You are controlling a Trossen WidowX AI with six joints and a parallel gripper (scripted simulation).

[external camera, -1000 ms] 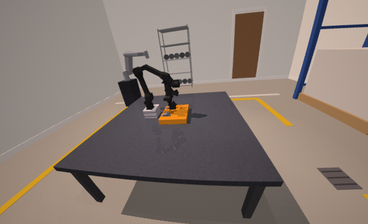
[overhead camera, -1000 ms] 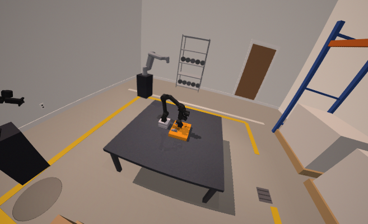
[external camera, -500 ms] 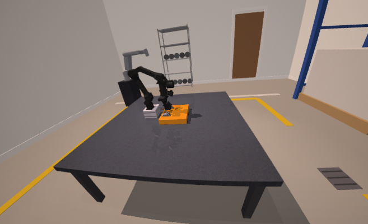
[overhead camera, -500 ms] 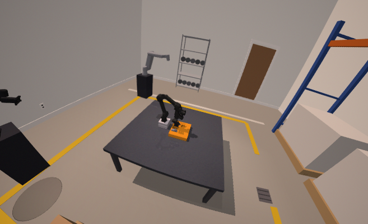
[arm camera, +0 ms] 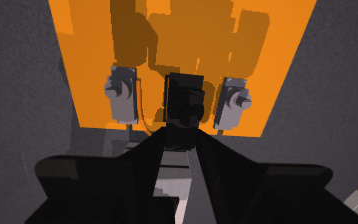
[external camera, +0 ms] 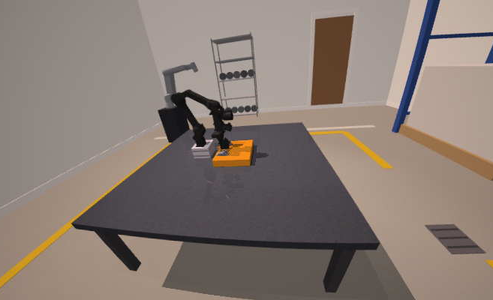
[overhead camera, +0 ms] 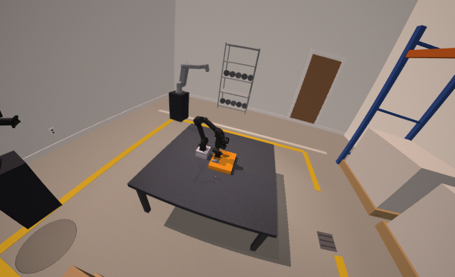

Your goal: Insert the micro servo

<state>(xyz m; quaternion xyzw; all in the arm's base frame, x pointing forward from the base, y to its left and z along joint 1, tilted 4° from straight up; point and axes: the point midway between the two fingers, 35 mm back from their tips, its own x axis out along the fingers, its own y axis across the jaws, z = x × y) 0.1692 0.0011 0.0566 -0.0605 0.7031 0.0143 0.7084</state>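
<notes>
Right now the orange robot deck is 12 cm ahead of my gripper tip, 1 cm to the left of it and 8 cm below it.
</notes>
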